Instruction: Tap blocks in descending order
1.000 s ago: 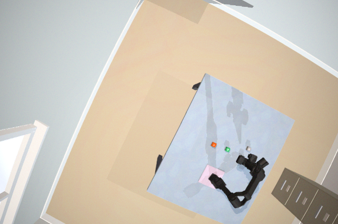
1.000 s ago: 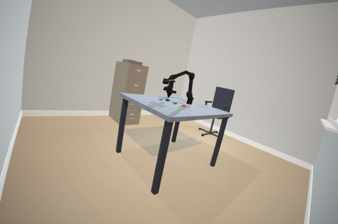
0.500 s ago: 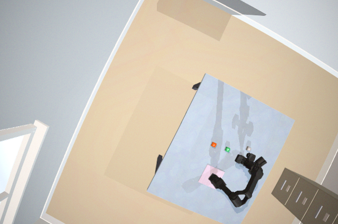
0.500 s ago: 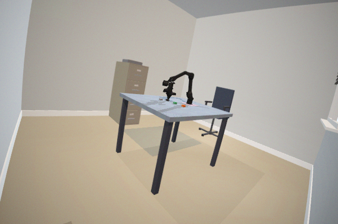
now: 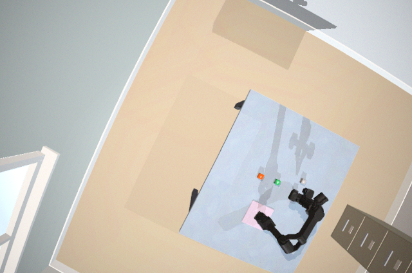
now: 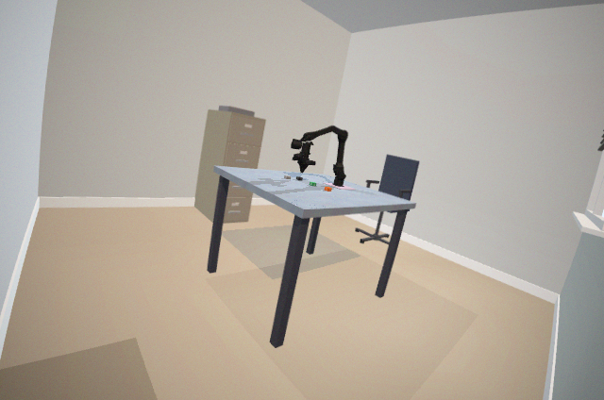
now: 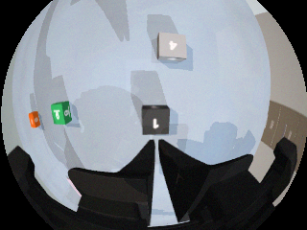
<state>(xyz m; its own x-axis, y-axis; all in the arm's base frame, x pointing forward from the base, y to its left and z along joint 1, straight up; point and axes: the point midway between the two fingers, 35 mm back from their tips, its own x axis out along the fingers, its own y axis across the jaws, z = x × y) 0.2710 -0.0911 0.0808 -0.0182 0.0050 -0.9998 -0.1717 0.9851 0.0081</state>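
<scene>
Right now the dark block is 10 mm ahead of my gripper tip and 40 mm below it. Round my gripper tip: green block 10 mm behind, 150 mm to the left, 40 mm below; grey block 100 mm ahead, 40 mm below; orange block 40 mm behind, 270 mm to the left, 40 mm below.
</scene>
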